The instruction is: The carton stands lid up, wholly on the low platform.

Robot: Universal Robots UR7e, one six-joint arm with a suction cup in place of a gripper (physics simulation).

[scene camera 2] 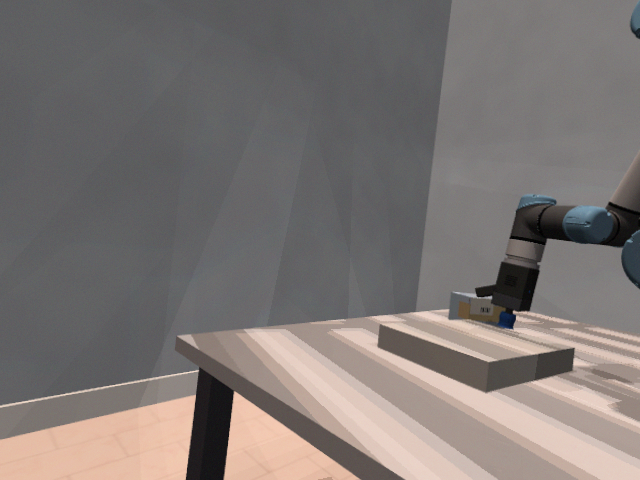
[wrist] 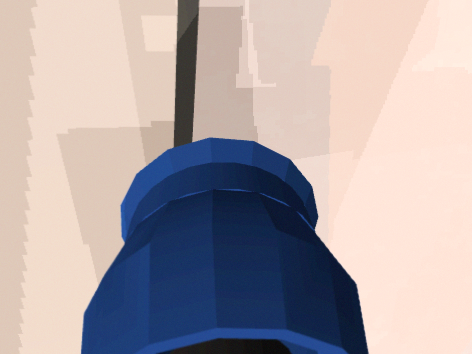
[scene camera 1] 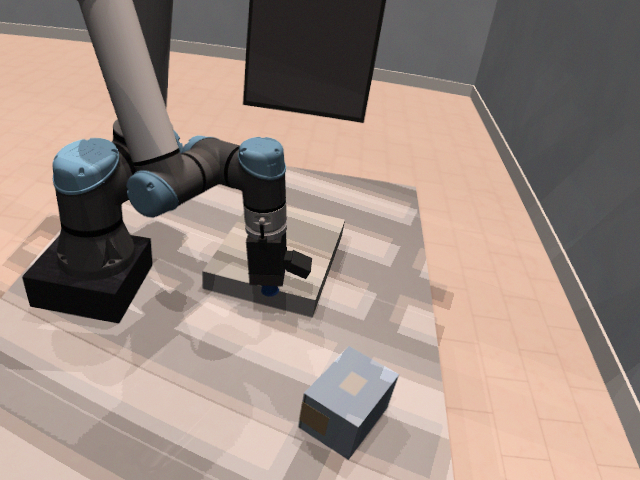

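Pixels of known places: hand, its tool point: (scene camera 2: 505, 326) (wrist: 220, 227) (scene camera 1: 270, 290); arm's base, origin of its link: (scene camera 1: 96, 256).
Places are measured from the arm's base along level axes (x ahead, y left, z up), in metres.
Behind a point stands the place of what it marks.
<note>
The carton (scene camera 1: 336, 384) {x 0.464, y -0.293, z 0.015 m} (scene camera 2: 458, 305) {x 0.534, y -0.240, z -0.021 m} is a blue-grey box on the table, apart from the low platform. Its upward face carries a pale square patch and small light pieces at the edges; one side has a brown patch. I cannot tell which face is the lid. The low platform (scene camera 1: 325, 232) {x 0.475, y 0.197, z -0.027 m} (scene camera 2: 439, 356) {x 0.382, y 0.300, z -0.046 m} is a flat beige slab; its dark side face also shows in the wrist view (wrist: 185, 90) {x 0.374, y -0.029, z -0.045 m}. My gripper, a blue suction cup (scene camera 1: 269, 290) (scene camera 2: 506, 321) (wrist: 220, 160), points down near the platform's edge on the carton's side. It holds nothing and is open. Its exact height is unclear.
The striped table (scene camera 1: 206, 413) {x 0.261, y -0.297, z -0.074 m} (scene camera 2: 320, 392) {x 0.451, y 0.547, z -0.074 m} bears the platform and carton. The arm's black base block (scene camera 1: 72, 299) {x -0.021, y -0.097, z -0.032 m} stands at the left in scene camera 1. A dark panel (scene camera 1: 310, 51) shows beyond the table. Grey walls (scene camera 1: 578, 155) (scene camera 2: 206, 155) surround the tiled floor.
</note>
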